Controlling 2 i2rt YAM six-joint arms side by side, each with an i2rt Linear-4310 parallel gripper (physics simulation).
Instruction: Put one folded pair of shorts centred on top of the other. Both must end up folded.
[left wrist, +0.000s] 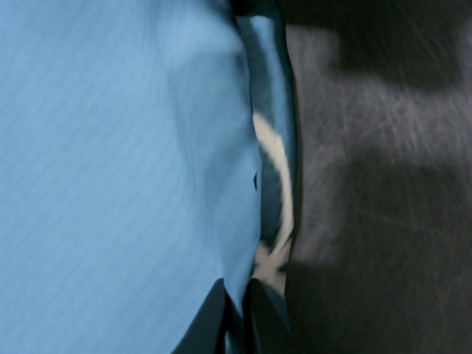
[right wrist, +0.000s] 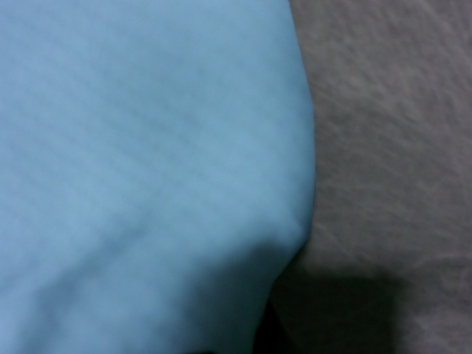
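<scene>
Blue shorts (left wrist: 100, 165) (right wrist: 150, 125) fill the left and middle of both wrist views. In the left wrist view their edge is gathered into folds, and a darker blue layer with a beige patch (left wrist: 285, 190) shows beside it; whether this layer belongs to the same pair cannot be told. My left gripper (left wrist: 237, 293) is shut on the blue shorts near their edge, with cloth pinched between the fingertips. My right gripper (right wrist: 237, 286) shows partly at the bottom of its view and is shut on the blue shorts, whose edge narrows toward the fingers. A separate second pair cannot be made out.
A dark grey, scratched table top (left wrist: 380, 200) (right wrist: 390, 150) lies to the right of the cloth in both wrist views, with dark shadows across it.
</scene>
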